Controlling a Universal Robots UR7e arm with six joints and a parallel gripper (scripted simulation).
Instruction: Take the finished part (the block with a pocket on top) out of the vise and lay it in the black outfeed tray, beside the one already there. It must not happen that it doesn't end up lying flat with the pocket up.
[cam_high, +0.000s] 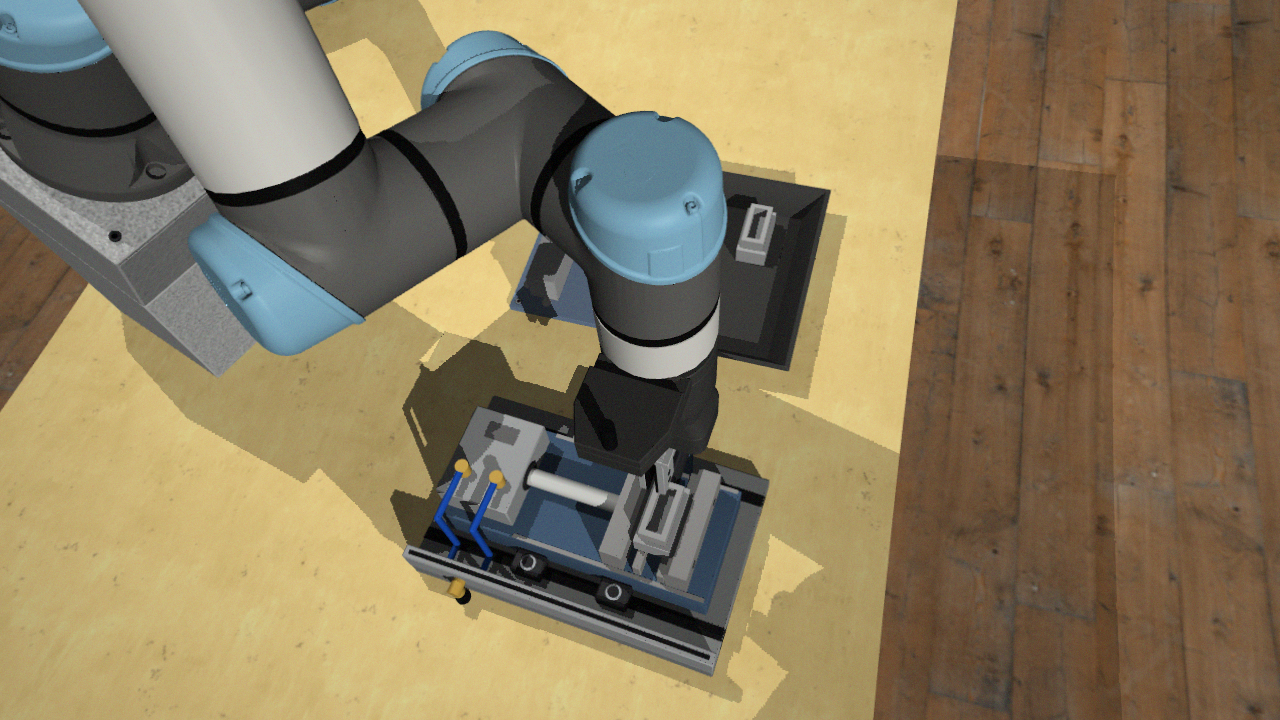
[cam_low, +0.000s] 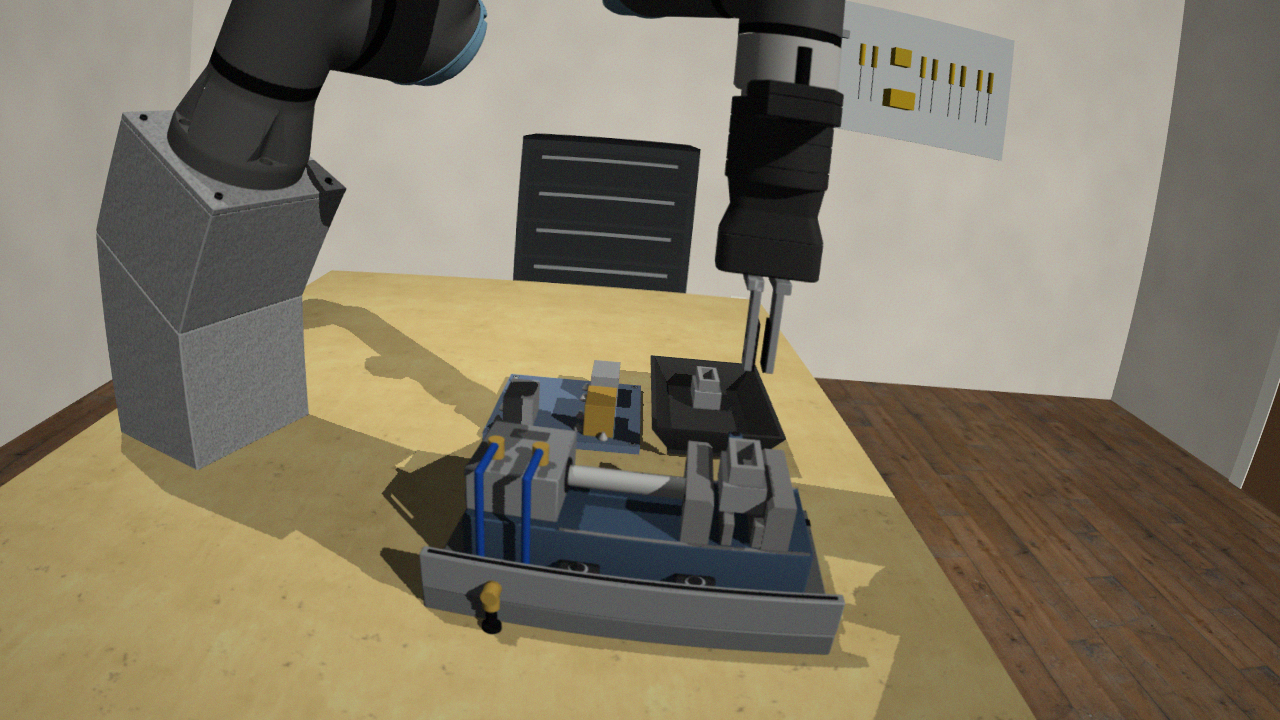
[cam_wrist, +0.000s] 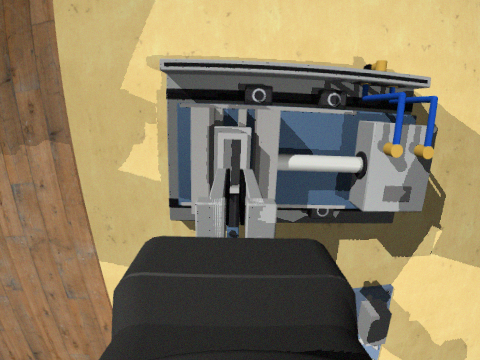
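My gripper is now 12 cm above the white rod, 8 cm past it and 3 cm to the right of it. The rest, counted from my hand: blue fixture plate (34 cm to the left, 20 cm below, 8 cm behind); then yellow block (29 cm to the left, 17 cm below, 5 cm behind); then vise (16 cm below, 7 cm behind, 2 cm to the left).
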